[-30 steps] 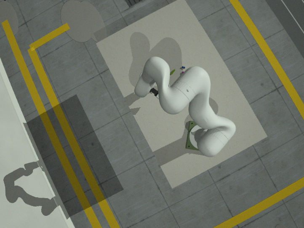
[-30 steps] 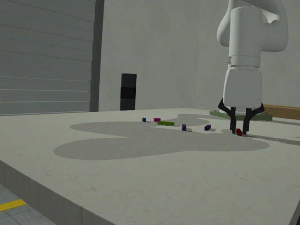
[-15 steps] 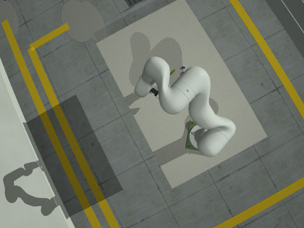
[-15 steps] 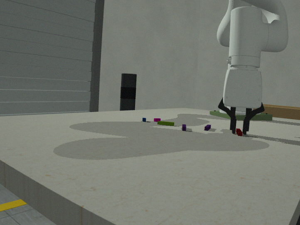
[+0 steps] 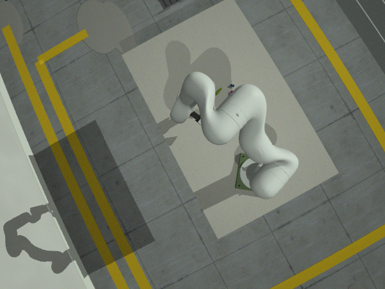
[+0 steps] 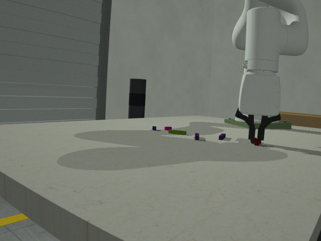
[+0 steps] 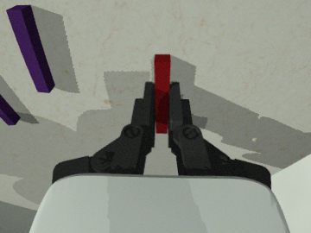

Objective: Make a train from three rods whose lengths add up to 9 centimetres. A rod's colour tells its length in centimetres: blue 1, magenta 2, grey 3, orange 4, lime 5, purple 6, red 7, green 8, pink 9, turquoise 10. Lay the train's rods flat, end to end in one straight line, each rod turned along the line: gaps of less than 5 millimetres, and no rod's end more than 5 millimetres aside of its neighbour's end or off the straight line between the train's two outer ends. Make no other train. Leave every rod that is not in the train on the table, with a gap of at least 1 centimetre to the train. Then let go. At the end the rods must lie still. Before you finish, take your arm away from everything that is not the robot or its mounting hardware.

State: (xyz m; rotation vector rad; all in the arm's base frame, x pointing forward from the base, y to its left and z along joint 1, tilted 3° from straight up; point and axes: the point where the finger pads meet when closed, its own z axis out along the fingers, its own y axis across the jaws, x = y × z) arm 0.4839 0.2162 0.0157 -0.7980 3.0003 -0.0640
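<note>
Now: hand 210 mm to the left of the lime rod, 60 mm short of it and 20 mm above it. Round my hand: magenta rod: 280 mm to the right, 20 mm below, 20 mm ahead; red rod: 20 mm below.
</note>
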